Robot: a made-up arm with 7 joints. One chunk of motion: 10 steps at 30 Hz.
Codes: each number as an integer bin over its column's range. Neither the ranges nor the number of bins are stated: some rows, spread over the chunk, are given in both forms.
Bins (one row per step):
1: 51 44 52 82 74 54
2: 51 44 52 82 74 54
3: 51 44 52 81 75 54
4: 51 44 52 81 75 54
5: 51 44 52 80 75 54
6: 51 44 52 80 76 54
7: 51 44 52 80 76 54
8: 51 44 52 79 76 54
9: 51 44 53 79 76 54
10: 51 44 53 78 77 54
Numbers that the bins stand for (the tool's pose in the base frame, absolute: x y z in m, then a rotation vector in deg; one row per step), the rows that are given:
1: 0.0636 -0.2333 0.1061 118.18 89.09 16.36
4: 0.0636 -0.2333 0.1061 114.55 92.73 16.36
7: 0.0636 -0.2333 0.1061 110.91 96.36 16.36
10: 0.0636 -0.2333 0.1485 103.64 100.00 16.36
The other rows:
2: 0.0636 -0.2333 0.1061 118.18 89.09 16.36
3: 0.0636 -0.2333 0.1061 114.55 92.73 16.36
5: 0.0636 -0.2333 0.1061 110.91 92.73 16.36
6: 0.0636 -0.2333 0.1061 110.91 96.36 16.36
8: 0.0636 -0.2333 0.1061 107.27 96.36 16.36
9: 0.0636 -0.2333 0.1485 107.27 96.36 16.36

